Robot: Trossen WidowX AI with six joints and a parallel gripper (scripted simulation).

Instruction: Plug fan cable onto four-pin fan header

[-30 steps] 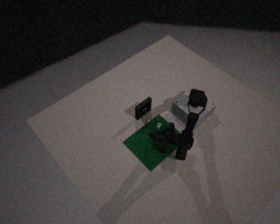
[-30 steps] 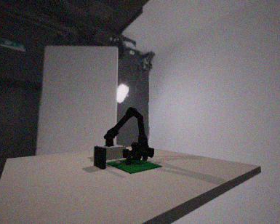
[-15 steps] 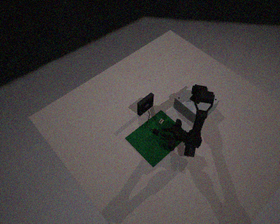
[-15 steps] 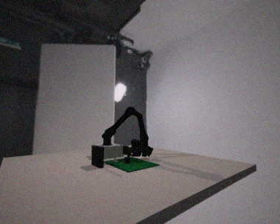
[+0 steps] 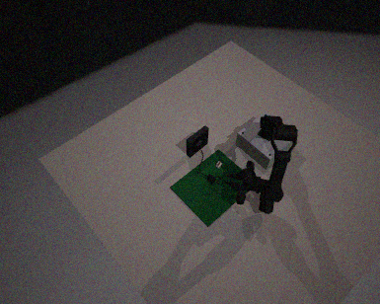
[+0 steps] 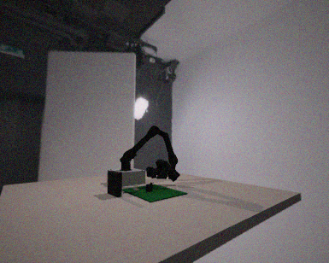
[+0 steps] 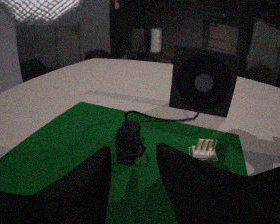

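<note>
My gripper tip is 60 mm to the left of the fan plug, 50 mm above it and 20 mm short of it. Also, from my gripper tip: green board: 80 mm below, 40 mm to the right, 30 mm ahead; then black fan: 210 mm to the right, 90 mm behind, 10 mm below; then four-pin fan header: 80 mm to the right, 70 mm below, 70 mm behind.
</note>
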